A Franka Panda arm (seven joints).
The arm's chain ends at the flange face. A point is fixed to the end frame.
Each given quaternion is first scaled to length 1.
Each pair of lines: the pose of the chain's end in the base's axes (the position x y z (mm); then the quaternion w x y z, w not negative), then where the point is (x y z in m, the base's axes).
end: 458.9, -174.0, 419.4, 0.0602, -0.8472, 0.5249, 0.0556
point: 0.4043 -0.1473 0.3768
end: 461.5, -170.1, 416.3, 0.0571, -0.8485, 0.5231, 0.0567
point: 0.4066 -0.1439 0.3738
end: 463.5, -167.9, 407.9, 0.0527, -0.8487, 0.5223, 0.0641
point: 0.4078 -0.1418 0.3664
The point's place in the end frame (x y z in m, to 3 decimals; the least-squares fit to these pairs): -0.041 0.039 0.048
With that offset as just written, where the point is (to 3 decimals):
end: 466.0, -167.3, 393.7, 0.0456, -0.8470, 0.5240, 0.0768
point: 0.409 -0.141 0.354
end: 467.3, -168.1, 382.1, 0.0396, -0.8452, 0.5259, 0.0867
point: 0.410 -0.142 0.344
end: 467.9, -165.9, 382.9, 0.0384, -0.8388, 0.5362, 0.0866
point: 0.411 -0.138 0.345
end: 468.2, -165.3, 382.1, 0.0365, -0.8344, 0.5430, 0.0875
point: 0.411 -0.137 0.344
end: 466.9, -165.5, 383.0, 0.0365, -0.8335, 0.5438, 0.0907
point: 0.410 -0.137 0.345
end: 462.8, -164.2, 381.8, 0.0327, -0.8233, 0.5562, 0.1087
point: 0.405 -0.133 0.346
